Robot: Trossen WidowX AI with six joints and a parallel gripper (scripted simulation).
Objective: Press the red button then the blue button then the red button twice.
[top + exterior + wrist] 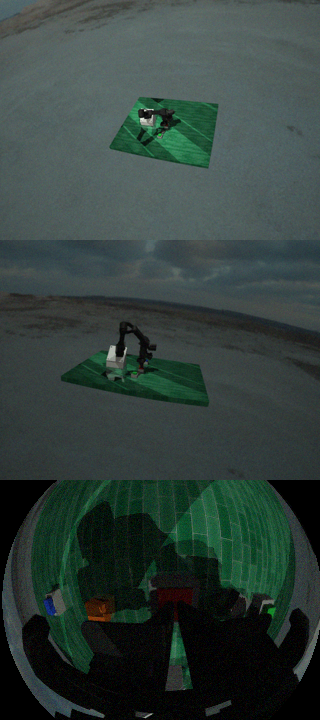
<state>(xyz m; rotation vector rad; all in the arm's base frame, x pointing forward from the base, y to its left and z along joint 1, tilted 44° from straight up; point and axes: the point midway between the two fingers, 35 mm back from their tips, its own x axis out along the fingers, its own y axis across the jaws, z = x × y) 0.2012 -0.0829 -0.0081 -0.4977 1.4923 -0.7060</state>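
Right now my gripper tip is 10 mm above the red button. The rest, counted from my gripper tip: grey block 20 mm behind, 90 mm to the right, 20 mm below; green button 40 mm behind, 160 mm to the right; blue button 20 mm ahead, 230 mm to the left.
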